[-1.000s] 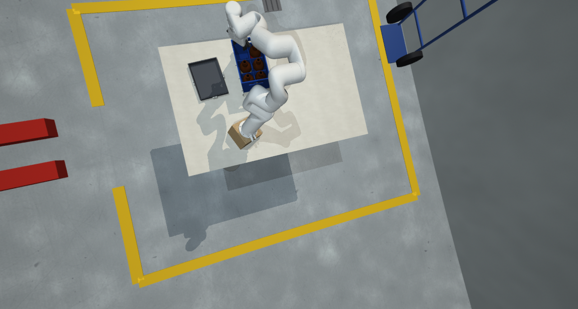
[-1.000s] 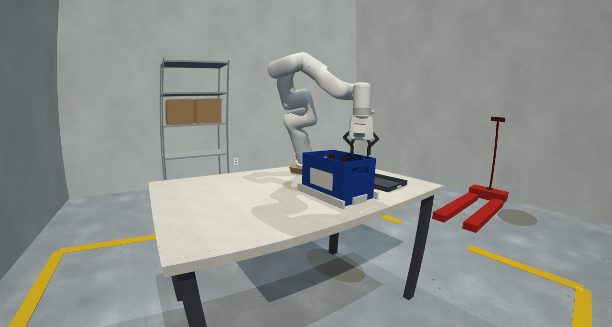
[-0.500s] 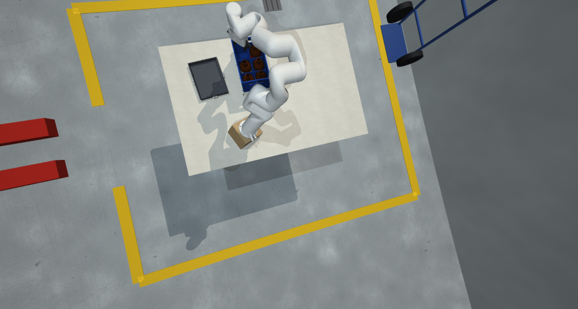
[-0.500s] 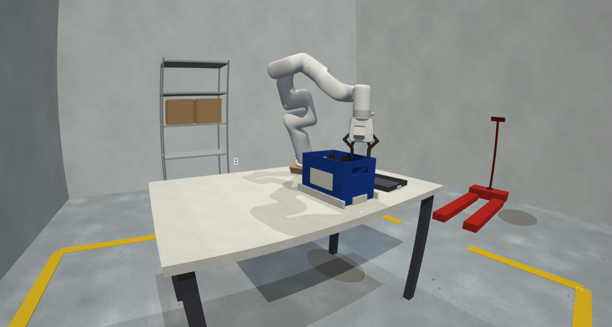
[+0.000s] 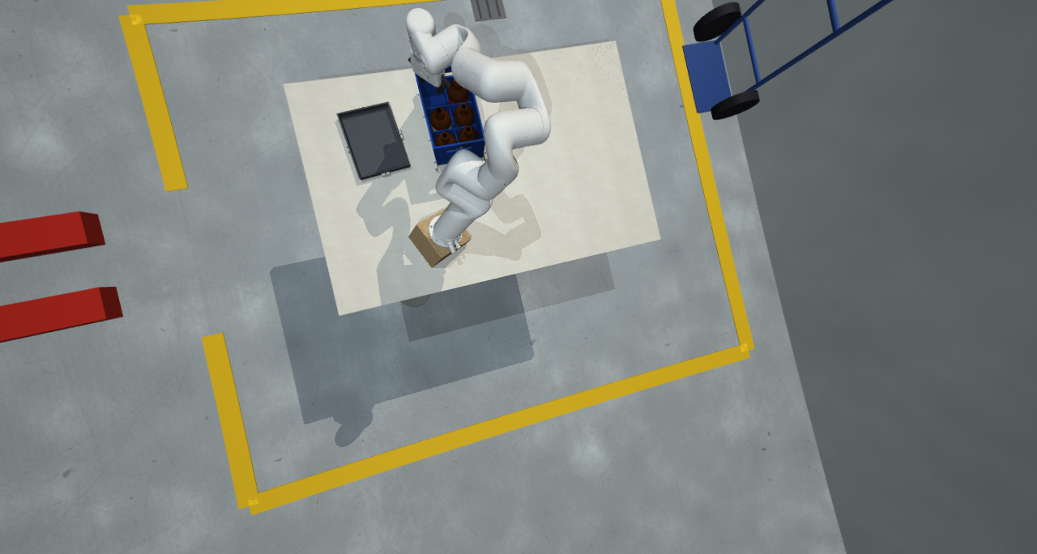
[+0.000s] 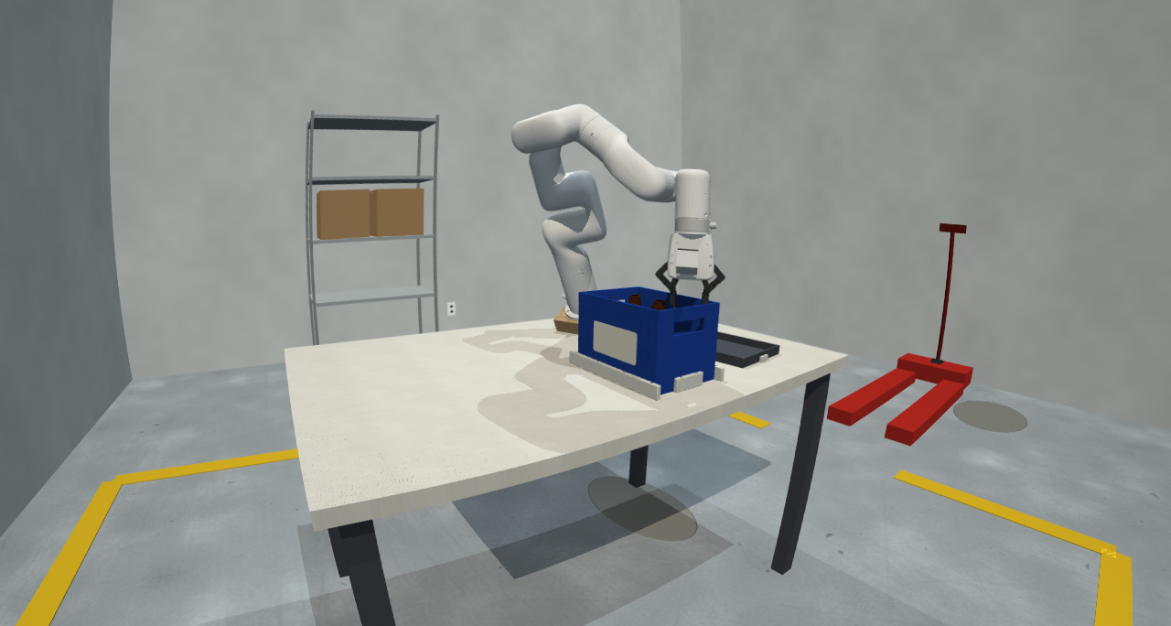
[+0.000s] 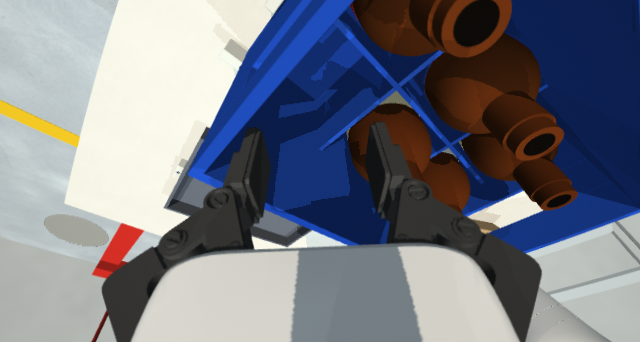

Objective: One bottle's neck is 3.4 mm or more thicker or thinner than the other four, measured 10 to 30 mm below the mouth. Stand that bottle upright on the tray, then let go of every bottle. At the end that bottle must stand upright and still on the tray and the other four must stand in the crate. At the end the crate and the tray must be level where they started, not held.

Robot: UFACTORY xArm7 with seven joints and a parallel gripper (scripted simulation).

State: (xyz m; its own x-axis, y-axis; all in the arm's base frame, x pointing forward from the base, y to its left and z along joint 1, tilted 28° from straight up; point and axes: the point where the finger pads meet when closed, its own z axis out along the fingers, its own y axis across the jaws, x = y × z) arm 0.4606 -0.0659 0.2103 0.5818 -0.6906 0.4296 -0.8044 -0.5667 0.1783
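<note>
My gripper is now 90 mm past the blue crate, 90 mm above it and 30 mm to the left of it. The rest, counted from my hand: dark grey tray: 270 mm to the left, 160 mm below, 50 mm behind.
</note>
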